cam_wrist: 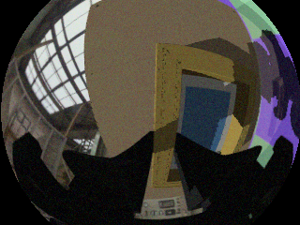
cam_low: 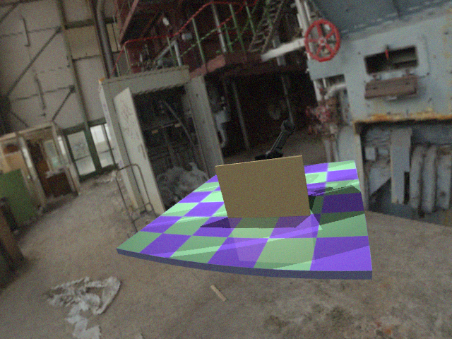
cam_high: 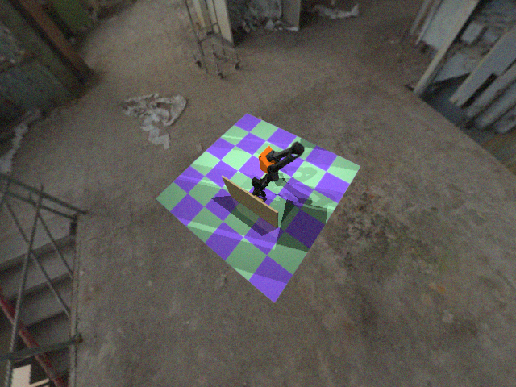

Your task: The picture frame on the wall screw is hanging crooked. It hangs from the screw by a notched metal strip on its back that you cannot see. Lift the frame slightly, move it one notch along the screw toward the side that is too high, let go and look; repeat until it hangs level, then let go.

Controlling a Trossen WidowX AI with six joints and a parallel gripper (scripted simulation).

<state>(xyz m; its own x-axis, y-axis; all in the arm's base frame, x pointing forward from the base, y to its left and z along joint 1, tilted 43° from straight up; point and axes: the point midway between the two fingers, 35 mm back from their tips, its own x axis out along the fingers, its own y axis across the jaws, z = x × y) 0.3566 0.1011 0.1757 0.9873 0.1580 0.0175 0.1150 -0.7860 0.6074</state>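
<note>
My gripper tip is now 5 cm above the picture frame and 1 cm to the right of it. Also, from my gripper tip: tan wall board (7 cm below, 2 cm ahead).
</note>
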